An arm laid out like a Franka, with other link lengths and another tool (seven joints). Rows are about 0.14 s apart.
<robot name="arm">
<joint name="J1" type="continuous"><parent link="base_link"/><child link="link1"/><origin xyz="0 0 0.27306" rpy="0 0 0"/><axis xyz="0 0 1"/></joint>
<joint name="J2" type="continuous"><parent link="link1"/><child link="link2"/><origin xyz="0 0 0" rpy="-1.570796 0 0"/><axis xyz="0 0 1"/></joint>
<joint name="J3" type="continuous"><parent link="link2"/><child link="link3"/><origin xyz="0 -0.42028 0" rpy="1.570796 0 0"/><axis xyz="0 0 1"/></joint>
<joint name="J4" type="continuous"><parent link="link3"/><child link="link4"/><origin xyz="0.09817 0 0" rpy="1.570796 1.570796 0"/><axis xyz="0 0 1"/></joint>
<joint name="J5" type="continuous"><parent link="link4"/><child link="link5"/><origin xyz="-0.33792 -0.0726 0" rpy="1.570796 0 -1.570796"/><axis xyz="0 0 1"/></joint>
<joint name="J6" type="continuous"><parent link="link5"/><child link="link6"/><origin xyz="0 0 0" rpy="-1.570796 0 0"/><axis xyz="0 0 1"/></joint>
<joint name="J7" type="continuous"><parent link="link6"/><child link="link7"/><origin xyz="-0.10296 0 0" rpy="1.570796 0 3.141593"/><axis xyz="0 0 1"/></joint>
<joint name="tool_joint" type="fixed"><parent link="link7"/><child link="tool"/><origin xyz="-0.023 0.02 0.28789" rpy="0 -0.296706 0.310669"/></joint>
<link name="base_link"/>
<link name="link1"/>
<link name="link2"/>
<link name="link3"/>
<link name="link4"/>
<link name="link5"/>
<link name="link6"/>
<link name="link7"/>
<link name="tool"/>
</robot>
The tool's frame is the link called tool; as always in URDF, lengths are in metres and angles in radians. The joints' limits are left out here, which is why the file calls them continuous.
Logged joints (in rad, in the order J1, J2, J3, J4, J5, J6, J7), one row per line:
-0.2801, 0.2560, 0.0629, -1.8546, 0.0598, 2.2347, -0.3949
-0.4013, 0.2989, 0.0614, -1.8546, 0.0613, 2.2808, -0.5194
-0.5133, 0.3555, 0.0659, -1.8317, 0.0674, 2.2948, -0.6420
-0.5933, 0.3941, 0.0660, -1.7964, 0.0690, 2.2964, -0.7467
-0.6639, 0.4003, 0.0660, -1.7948, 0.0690, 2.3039, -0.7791
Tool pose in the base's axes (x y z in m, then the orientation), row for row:
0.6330, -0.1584, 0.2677, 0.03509, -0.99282, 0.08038, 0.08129
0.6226, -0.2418, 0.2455, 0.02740, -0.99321, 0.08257, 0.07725
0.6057, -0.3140, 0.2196, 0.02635, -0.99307, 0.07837, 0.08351
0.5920, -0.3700, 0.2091, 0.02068, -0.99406, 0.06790, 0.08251
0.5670, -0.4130, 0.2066, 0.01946, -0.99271, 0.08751, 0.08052
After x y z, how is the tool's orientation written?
As a quaternion, w x y z.
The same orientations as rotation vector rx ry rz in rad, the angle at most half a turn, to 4 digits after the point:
-3.0512, 0.2470, 0.2498
-3.0670, 0.2550, 0.2385
-3.0685, 0.2422, 0.2580
-3.0825, 0.2106, 0.2559
-3.0806, 0.2716, 0.2499

